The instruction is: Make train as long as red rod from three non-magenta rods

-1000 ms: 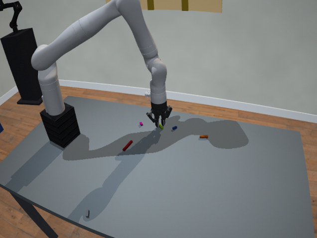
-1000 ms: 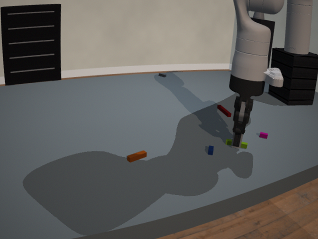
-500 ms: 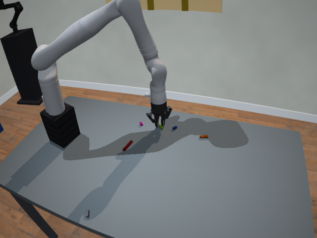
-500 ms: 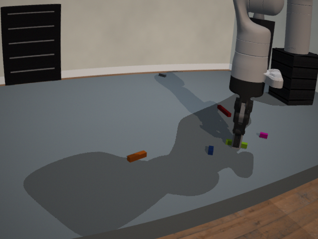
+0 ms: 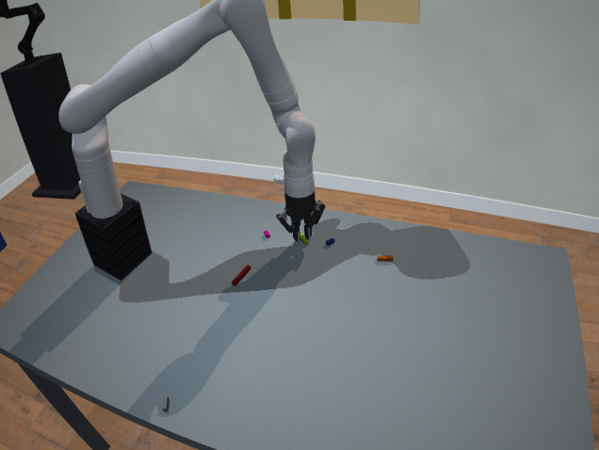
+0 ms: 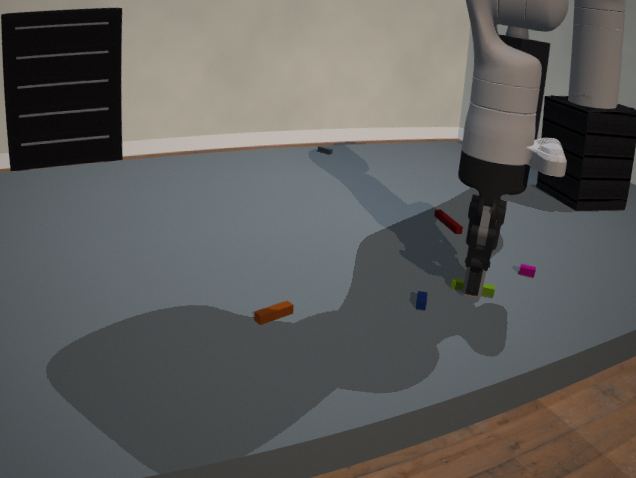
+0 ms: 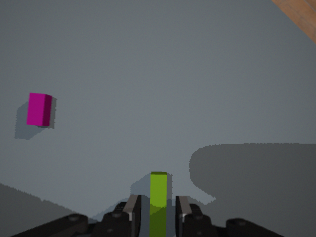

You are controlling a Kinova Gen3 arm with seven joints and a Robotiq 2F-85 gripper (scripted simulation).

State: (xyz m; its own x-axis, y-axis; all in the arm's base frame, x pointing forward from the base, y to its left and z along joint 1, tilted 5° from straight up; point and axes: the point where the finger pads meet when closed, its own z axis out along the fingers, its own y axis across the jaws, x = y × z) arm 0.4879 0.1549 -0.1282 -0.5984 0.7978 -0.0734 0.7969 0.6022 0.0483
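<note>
My hand is 1 cm above the lime rod. From my hand the other things lie so: magenta rod: 10 cm behind, 1 cm below; red rod: 12 cm behind, 16 cm to the right, 1 cm below; orange rod: 22 cm ahead, 6 cm to the right, 1 cm below.
</note>
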